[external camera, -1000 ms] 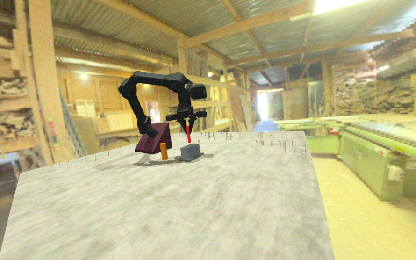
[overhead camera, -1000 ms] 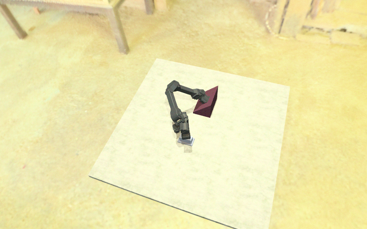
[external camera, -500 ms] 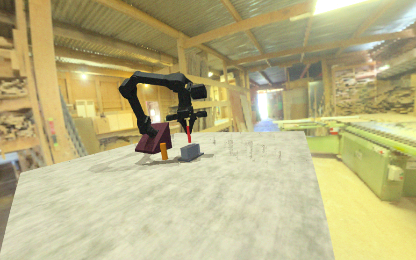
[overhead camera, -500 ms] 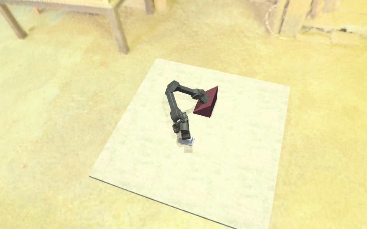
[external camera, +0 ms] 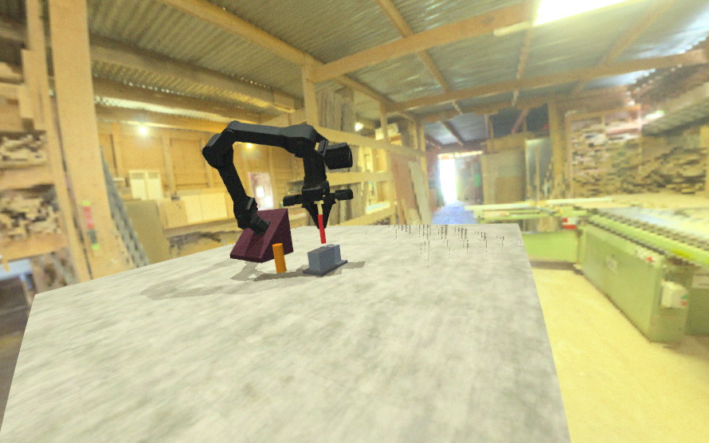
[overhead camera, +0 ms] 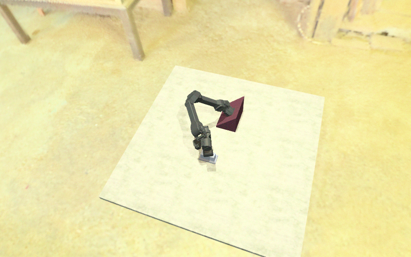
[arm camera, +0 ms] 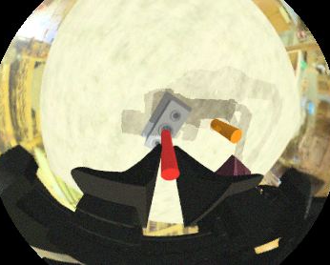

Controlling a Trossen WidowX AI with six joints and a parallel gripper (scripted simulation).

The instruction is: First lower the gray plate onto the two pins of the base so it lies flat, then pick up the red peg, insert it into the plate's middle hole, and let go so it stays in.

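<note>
Now: gripper tip 7 cm above the gray plate. Also, from my gripper tip: red peg (right at my gripper tip); orange cylinder (11 cm behind, 7 cm to the right, 7 cm below); gray base (10 cm below).
</note>
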